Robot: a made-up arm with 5 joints.
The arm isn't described. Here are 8 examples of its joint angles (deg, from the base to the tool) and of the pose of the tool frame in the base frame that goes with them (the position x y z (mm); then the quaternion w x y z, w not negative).
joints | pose
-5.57 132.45 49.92 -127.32 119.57 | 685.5 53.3 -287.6 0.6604 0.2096 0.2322 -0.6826
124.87 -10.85 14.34 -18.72 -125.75 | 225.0 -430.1 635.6 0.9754 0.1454 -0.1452 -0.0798
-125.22 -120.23 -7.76 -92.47 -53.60 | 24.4 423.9 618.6 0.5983 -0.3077 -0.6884 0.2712
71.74 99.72 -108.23 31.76 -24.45 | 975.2 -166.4 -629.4 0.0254 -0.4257 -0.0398 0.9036
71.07 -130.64 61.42 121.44 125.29 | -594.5 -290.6 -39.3 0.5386 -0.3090 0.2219 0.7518
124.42 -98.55 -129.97 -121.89 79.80 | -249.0 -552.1 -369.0 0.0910 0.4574 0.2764 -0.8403
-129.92 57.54 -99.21 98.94 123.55 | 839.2 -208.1 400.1 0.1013 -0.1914 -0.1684 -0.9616
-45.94 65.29 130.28 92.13 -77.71 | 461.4 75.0 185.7 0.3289 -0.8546 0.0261 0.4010
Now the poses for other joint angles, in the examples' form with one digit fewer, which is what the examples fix.
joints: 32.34 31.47 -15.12 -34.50 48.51
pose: 178 -865 -739 0.572 -0.751 0.216 0.252
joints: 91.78 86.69 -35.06 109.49 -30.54
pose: 284 -519 -328 0.407 0.233 0.157 0.869
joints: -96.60 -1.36 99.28 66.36 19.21
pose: 722 -167 125 0.023 0.830 0.166 -0.532
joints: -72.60 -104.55 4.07 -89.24 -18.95
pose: 190 688 136 0.092 -0.724 -0.612 0.304
